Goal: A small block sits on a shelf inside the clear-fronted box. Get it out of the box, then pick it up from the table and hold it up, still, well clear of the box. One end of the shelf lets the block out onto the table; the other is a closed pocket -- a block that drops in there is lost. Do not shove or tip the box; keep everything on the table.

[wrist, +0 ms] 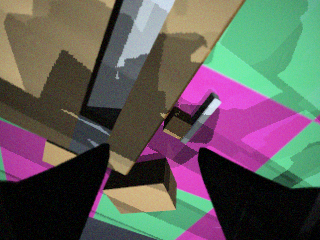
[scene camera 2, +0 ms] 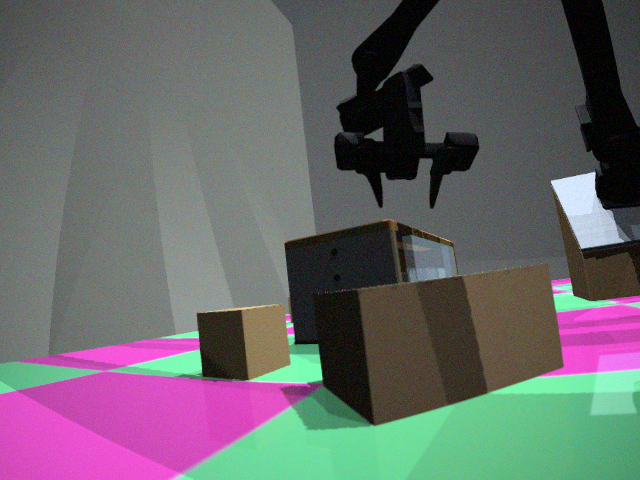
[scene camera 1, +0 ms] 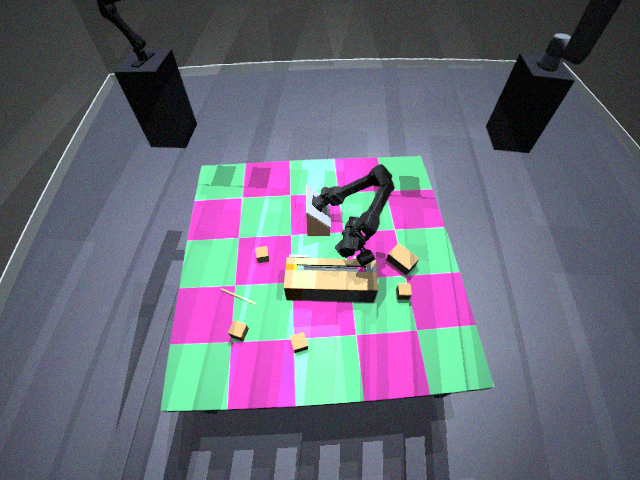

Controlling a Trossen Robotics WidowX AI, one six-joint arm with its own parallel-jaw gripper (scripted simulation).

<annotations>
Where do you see a larger tan block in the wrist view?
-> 149, 186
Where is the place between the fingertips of my gripper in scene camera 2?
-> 406, 206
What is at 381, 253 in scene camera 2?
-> A clear-fronted box.
</annotations>
